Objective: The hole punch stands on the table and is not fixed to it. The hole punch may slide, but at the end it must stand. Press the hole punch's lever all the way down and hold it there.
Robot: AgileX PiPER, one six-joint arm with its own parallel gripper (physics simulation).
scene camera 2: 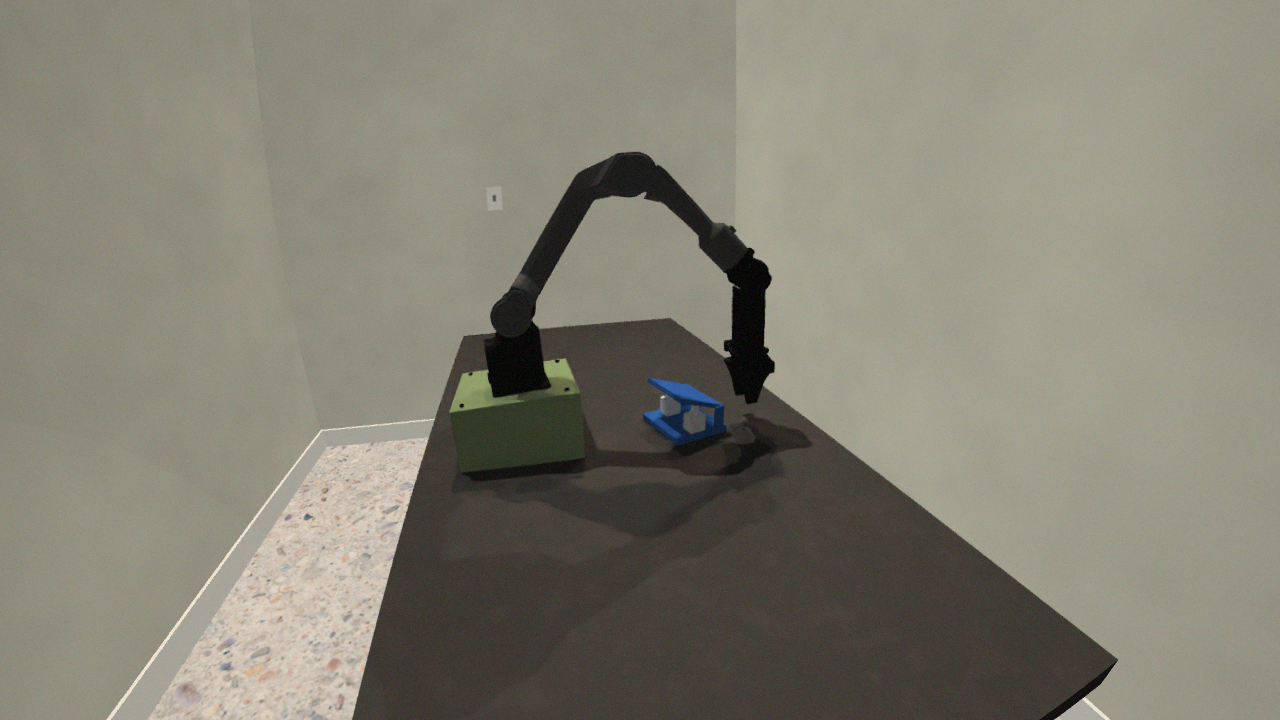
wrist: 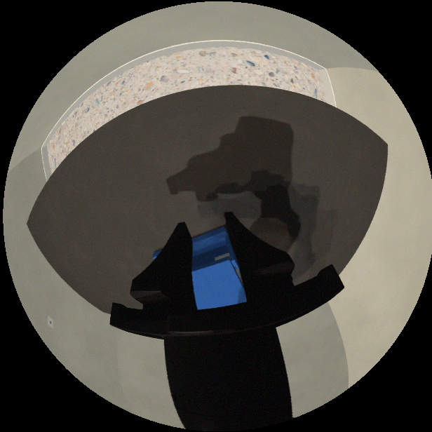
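The blue hole punch [scene camera 2: 678, 437] [wrist: 210, 245] stands upright on the dark table [scene camera 2: 716, 573] [wrist: 115, 200], with white parts between its base and lever. Its flat blue lever [scene camera 2: 684, 392] [wrist: 218, 287] is raised and slopes, higher at the end toward the robot's base and lower at the end toward the gripper. My black gripper [scene camera 2: 747, 397] [wrist: 206, 225] points down and is open, its two fingers apart with nothing held between them. In the scene view it hangs to the right of the punch, apart from it. In the wrist view the fingers hide parts of the punch.
The arm stands on a green box [scene camera 2: 517, 436] to the left of the punch. The table's far right edge runs behind the gripper. Shadows of the arm lie on the table around the punch. Plain walls [scene camera 2: 1029, 223] stand beyond the table.
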